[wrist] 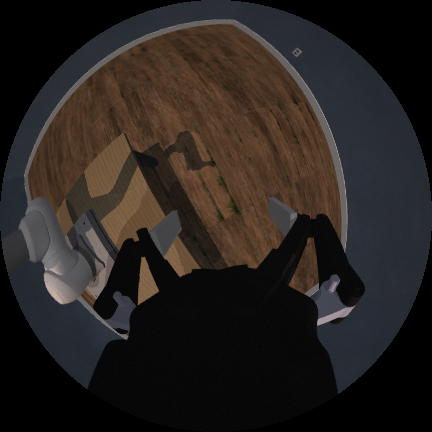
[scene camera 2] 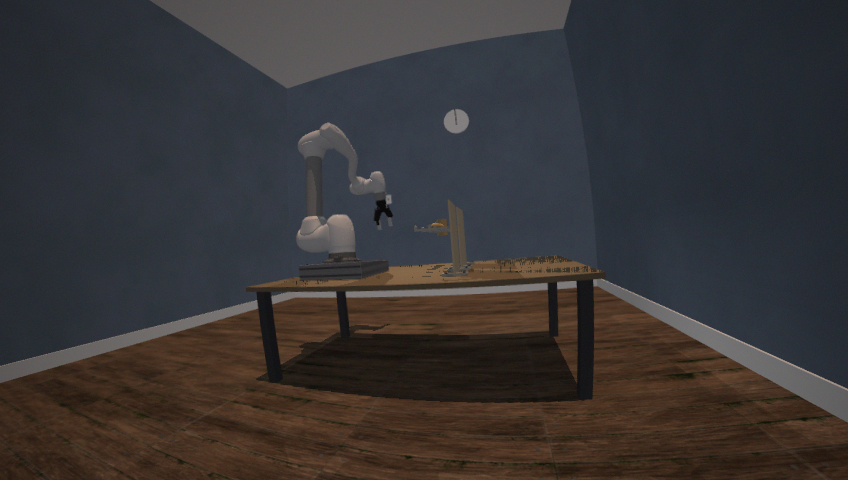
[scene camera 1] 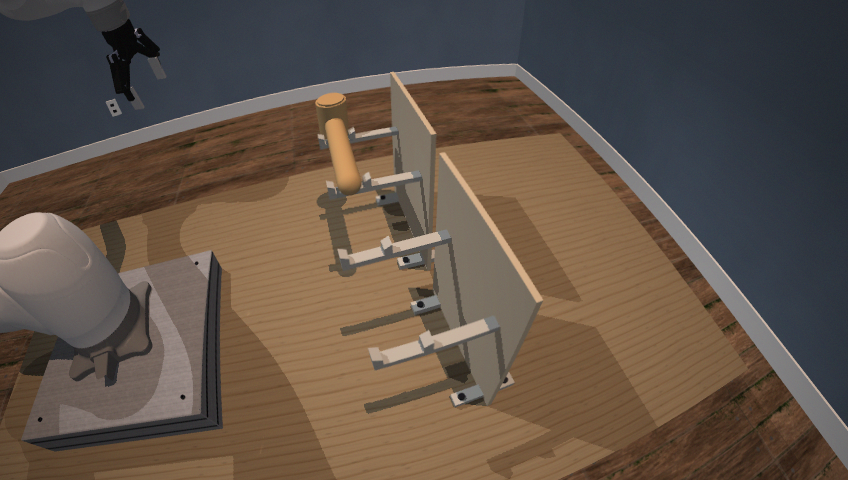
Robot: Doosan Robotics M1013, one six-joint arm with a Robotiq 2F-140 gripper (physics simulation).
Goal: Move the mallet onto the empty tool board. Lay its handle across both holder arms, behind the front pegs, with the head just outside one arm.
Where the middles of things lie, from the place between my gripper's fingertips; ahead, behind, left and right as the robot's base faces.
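The wooden mallet (scene camera 1: 331, 108) is what I measure my hand from. My hand is 52 cm to the left of the mallet and 5 cm above it, and it is also 40 cm short of it.
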